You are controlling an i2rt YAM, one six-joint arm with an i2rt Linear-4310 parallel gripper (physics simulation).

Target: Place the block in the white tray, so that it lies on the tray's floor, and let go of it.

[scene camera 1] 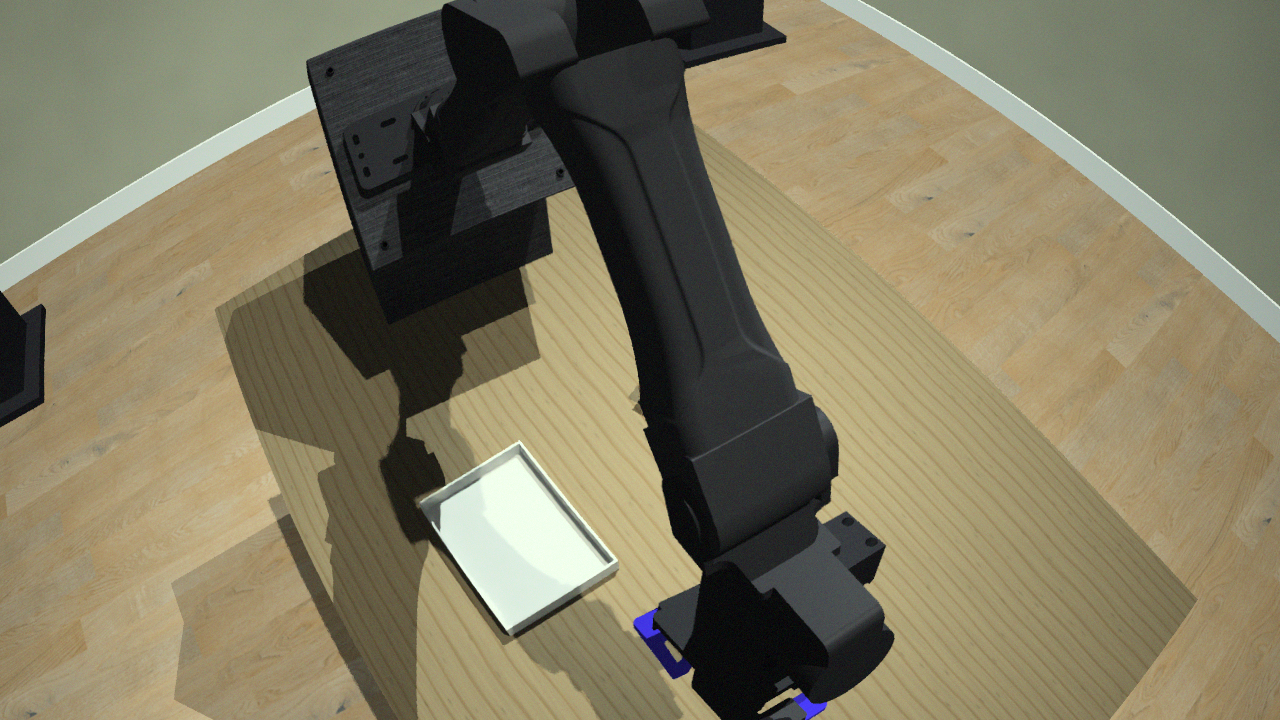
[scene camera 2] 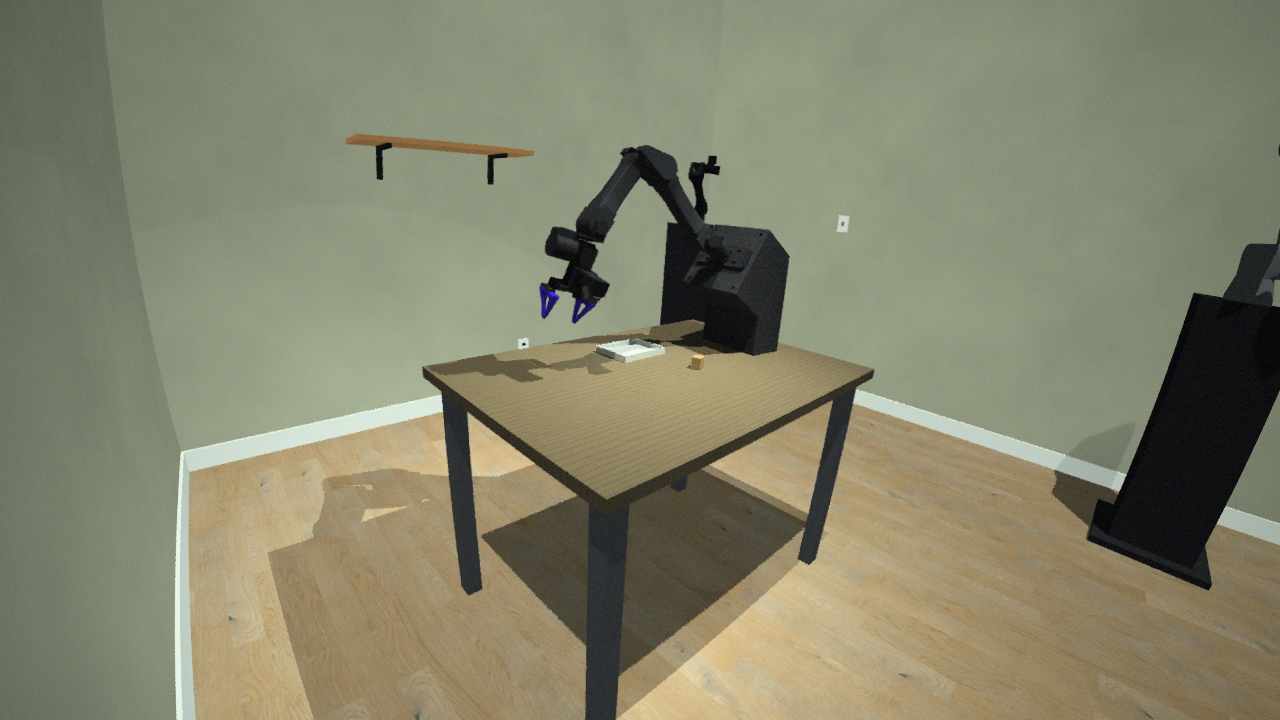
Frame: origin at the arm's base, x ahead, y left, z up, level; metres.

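Where they show: gripper, fingertip midpoint: (scene camera 1: 716, 714) (scene camera 2: 558, 320); arm's base, origin of the base link: (scene camera 1: 444, 119) (scene camera 2: 724, 256).
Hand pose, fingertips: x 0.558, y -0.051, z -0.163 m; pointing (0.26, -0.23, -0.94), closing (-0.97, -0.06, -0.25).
Observation:
Things, the pixels of their top centre, and the offset from my fingertips. Level surfaces: height alone.
- small orange-brown block, middle of its top: (scene camera 2: 698, 356) dy +0.165, dx -0.357, dz -0.103 m
- shallow white tray, middle of its top: (scene camera 1: 512, 532) (scene camera 2: 630, 346) dy -0.046, dx -0.281, dz -0.119 m
- wooden table, its level: dz -0.139 m
A small orange-brown block (scene camera 2: 697, 361) sits on the table, in scene camera 2 to the right of the white tray and apart from it. In scene camera 1 the arm hides the block. The shallow white tray (scene camera 1: 528, 537) (scene camera 2: 631, 348) lies flat on the table, and no block shows in it. My gripper (scene camera 1: 735, 685) (scene camera 2: 561, 318) has blue fingers spread wide apart. It is open and empty, pointing down, high above the table level. In scene camera 2 it hangs left of the tray, well away from the block.
The wooden table (scene camera 1: 895, 501) (scene camera 2: 626, 420) carries the dark arm base (scene camera 1: 501, 201) (scene camera 2: 756, 295) at its back edge. The arm reaches from there over the table. A wall shelf (scene camera 2: 438, 145) hangs behind. A black pedestal (scene camera 2: 1181, 429) stands on the floor at the right in scene camera 2.

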